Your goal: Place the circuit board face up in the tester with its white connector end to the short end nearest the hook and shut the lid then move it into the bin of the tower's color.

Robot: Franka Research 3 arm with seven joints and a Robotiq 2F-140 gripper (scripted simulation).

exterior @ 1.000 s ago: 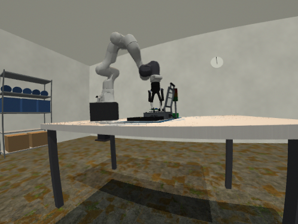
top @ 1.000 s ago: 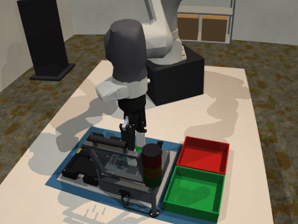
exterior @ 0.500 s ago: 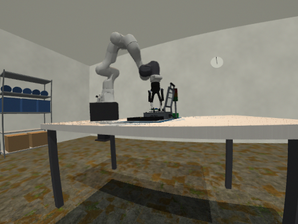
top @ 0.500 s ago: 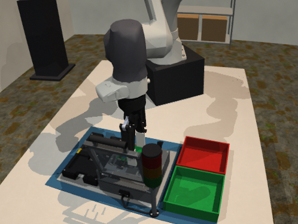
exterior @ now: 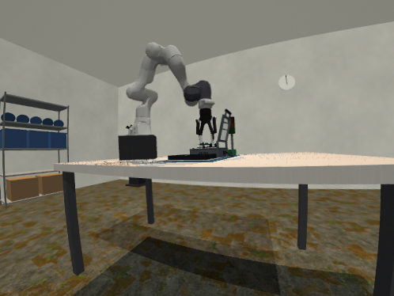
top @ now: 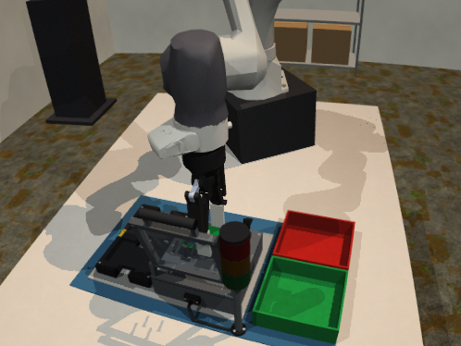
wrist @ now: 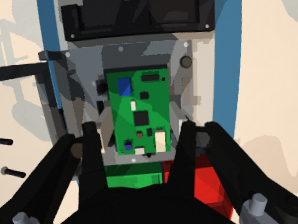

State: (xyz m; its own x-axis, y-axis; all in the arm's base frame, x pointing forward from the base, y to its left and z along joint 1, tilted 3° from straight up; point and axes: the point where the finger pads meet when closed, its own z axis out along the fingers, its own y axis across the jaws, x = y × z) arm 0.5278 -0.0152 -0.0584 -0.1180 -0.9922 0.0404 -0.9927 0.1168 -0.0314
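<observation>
Now: hand 20 mm above the green circuit board. The rest, counted from my hand: green bin 70 mm ahead, 190 mm to the left, 90 mm below; then tester plate 10 mm ahead, 40 mm below; then clear lid 130 mm ahead, 20 mm to the right, 80 mm above.
</observation>
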